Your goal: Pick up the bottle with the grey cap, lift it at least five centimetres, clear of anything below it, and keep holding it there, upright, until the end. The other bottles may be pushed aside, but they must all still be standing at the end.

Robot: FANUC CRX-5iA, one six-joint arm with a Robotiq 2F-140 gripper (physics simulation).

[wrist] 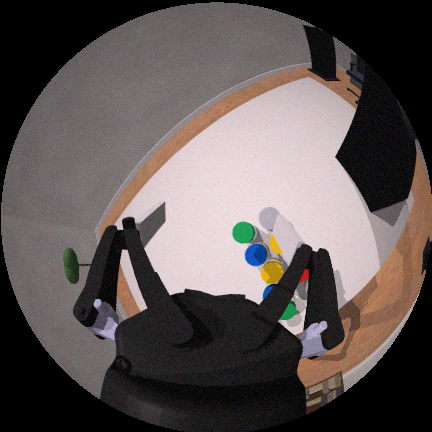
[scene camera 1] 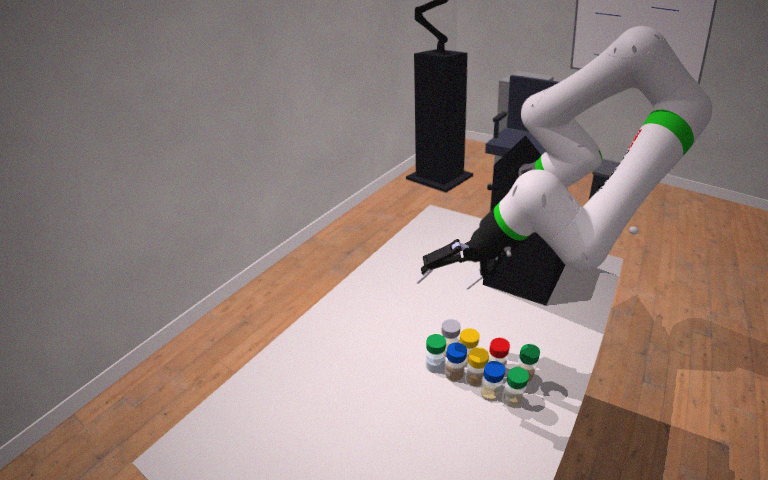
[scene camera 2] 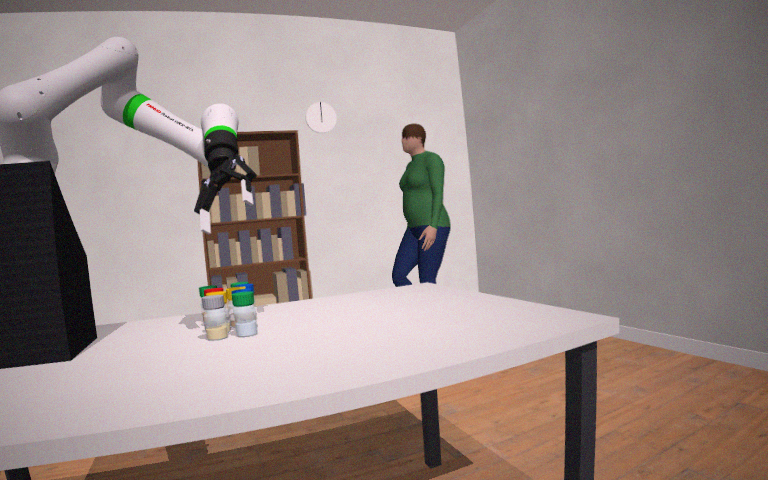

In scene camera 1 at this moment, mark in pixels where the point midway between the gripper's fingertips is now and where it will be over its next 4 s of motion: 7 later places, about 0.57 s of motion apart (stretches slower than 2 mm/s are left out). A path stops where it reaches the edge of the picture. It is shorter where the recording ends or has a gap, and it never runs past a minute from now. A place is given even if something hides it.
My gripper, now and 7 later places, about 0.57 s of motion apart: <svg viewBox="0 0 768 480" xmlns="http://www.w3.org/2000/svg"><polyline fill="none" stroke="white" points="442,281 442,282 443,282 443,282 443,289 443,304 442,320 441,325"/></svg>
